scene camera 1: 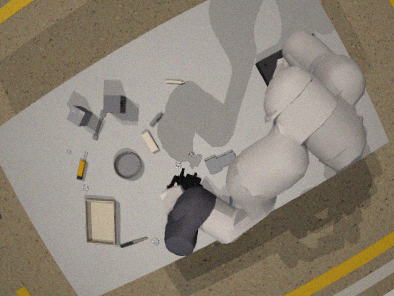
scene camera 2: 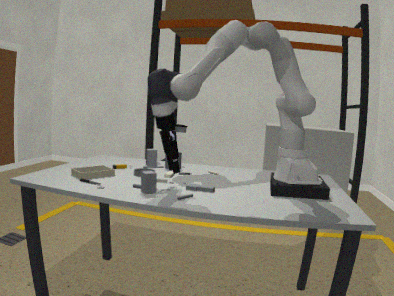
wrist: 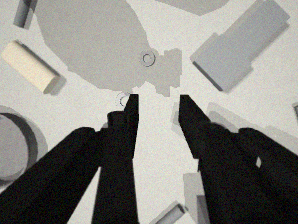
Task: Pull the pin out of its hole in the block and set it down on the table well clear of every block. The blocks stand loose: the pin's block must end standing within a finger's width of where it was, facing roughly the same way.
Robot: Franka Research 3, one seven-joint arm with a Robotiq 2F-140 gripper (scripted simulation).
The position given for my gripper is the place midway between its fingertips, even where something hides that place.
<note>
In view: my gripper (scene camera 2: 174, 171), a cream tray (scene camera 1: 100, 217) and a cream cylinder (wrist: 32, 69).
My gripper also shows in the wrist view (wrist: 158, 107). The wrist view does not show the cream tray: it is out of frame.
</note>
